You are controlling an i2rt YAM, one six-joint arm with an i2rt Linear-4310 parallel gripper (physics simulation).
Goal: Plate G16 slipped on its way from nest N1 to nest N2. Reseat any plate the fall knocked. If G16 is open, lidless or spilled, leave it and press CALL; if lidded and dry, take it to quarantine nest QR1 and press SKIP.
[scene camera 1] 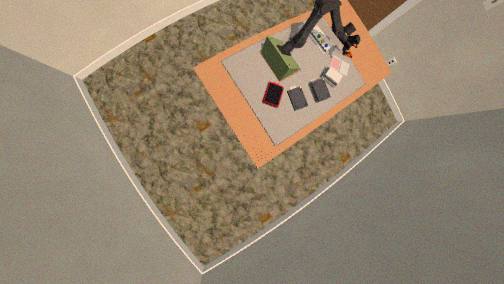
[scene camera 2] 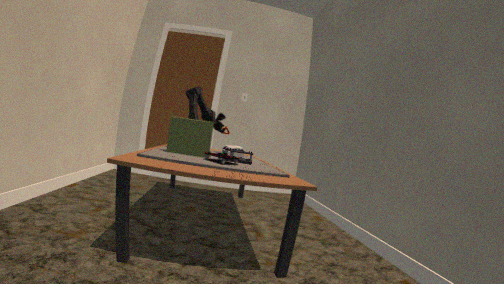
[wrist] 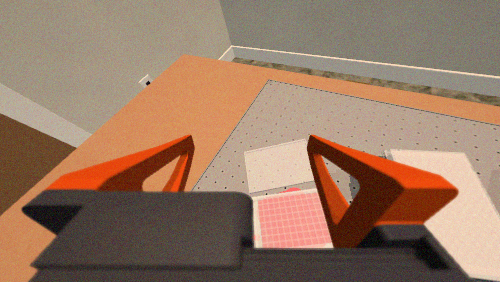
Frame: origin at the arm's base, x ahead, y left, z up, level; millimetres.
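Where they show: gripper, fingertip midpoint: (scene camera 1: 354,52) (scene camera 2: 226,132) (wrist: 250,141); arm's base, link origin: (scene camera 1: 283,51) (scene camera 2: 189,133).
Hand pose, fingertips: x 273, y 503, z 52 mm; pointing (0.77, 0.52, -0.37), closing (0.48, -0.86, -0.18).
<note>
Each offset is from my fingertips to the top centre of the thing. "spot": to the spot under its first point. Level surfaces: height alone.
The open plate {dx -17, dy -51, dz -169 mm} (scene camera 1: 335,63) (wrist: 295,220), with pink gridded contents, lies on the perforated board. Its clear lid {dx +59, dy +8, dz -176 mm} (scene camera 1: 344,68) (wrist: 279,165) lies off it, beside one edge, and a bit of pink shows between them. A white lidded plate {dx +67, dy -187, dz -98 mm} (scene camera 1: 333,75) (wrist: 440,180) sits on a raised nest beside them; from these views I cannot tell whether it is fully seated. My gripper (scene camera 1: 348,53) (scene camera 2: 227,131) (wrist: 250,141) is open and empty, raised above the board near the open plate. Plate and nest labels are not readable.
Two dark grey nests {spot: dx +69, dy -558, dz -166 mm} (scene camera 1: 297,98) {spot: dx +112, dy -369, dz -127 mm} (scene camera 1: 320,90) and a red-rimmed black nest {dx -51, dy -714, dz -138 mm} (scene camera 1: 273,94) stand on the board {dz -183 mm} (scene camera 1: 280,132) (wrist: 310,107). A green block (scene camera 1: 280,57) (scene camera 2: 190,136) stands by the arm's base. A panel with coloured buttons {dx -256, dy -70, dz -100 mm} (scene camera 1: 320,39) lies beyond it.
</note>
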